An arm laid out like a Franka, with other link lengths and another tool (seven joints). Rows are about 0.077 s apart.
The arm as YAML. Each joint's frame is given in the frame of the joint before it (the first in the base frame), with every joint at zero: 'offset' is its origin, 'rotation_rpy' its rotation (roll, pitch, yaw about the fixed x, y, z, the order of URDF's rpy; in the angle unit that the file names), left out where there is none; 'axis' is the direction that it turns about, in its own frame. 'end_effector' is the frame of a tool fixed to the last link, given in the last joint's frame.
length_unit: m
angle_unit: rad
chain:
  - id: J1
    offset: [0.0, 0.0, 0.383]
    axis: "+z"
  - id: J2
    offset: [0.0, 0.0, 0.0]
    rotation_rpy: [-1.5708, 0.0, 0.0]
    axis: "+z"
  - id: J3
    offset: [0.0, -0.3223, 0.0]
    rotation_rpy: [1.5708, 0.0, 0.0]
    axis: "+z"
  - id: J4
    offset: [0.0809, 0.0, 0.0]
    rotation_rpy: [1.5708, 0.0, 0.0]
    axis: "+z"
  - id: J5
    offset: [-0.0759, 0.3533, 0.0]
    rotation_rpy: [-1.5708, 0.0, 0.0]
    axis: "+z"
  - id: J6
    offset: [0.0, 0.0, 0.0]
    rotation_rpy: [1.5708, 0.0, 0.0]
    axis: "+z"
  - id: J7
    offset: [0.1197, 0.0, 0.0]
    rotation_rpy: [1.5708, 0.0, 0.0]
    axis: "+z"
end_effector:
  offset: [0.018, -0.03, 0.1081]
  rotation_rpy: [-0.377, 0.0, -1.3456]
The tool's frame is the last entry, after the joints.
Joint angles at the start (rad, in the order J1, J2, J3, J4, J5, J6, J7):
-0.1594 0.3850 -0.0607 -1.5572 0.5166 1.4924 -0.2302
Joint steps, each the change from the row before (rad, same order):
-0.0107 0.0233 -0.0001 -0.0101 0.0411 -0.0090 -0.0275
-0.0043 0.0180 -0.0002 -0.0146 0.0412 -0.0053 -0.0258
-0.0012 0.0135 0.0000 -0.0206 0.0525 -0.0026 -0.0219
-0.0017 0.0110 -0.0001 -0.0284 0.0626 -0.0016 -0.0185
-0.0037 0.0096 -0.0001 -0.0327 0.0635 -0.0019 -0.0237
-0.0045 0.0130 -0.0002 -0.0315 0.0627 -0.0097 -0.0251
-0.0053 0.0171 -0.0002 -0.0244 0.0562 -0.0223 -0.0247
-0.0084 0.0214 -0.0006 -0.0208 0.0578 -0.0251 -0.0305
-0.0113 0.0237 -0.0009 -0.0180 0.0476 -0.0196 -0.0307
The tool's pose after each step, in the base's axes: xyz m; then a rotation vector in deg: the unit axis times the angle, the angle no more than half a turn. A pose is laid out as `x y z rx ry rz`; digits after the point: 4 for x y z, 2 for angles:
0.6387 -0.0512 0.4520 -128.81 -86.16 -26.90
0.6377 -0.0499 0.4380 -126.46 -84.15 -28.05
0.6363 -0.0460 0.4256 -124.12 -81.47 -29.71
0.6339 -0.0419 0.4127 -121.90 -77.81 -31.55
0.6301 -0.0391 0.3995 -119.64 -74.05 -33.55
0.6254 -0.0365 0.3850 -117.14 -70.14 -35.22
0.6204 -0.0338 0.3709 -114.31 -66.49 -36.37
0.6157 -0.0333 0.3566 -111.35 -62.76 -37.99
0.6113 -0.0360 0.3415 -109.05 -59.35 -39.55

